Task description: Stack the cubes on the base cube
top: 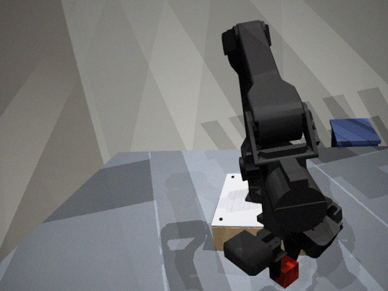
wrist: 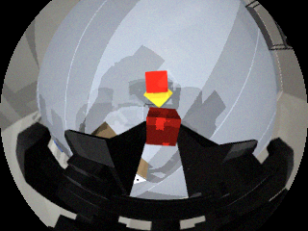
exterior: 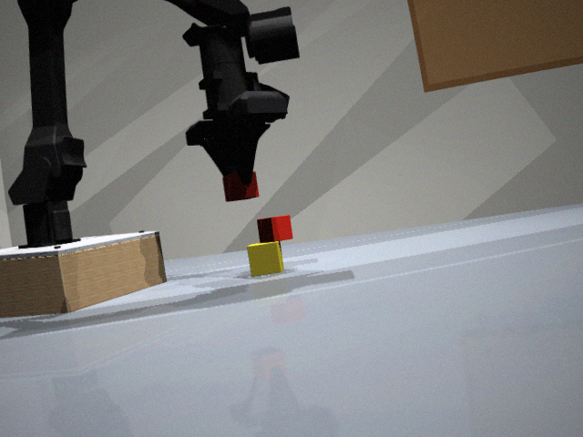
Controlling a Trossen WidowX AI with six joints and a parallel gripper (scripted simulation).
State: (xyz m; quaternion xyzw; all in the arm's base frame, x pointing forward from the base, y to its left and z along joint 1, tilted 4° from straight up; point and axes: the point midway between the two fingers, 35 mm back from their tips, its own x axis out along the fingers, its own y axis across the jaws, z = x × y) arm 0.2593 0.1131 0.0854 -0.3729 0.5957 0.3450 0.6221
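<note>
Right now my gripper tip is 10 mm short of the yellow cube, 30 mm to the right of it and 100 mm above it.
</note>
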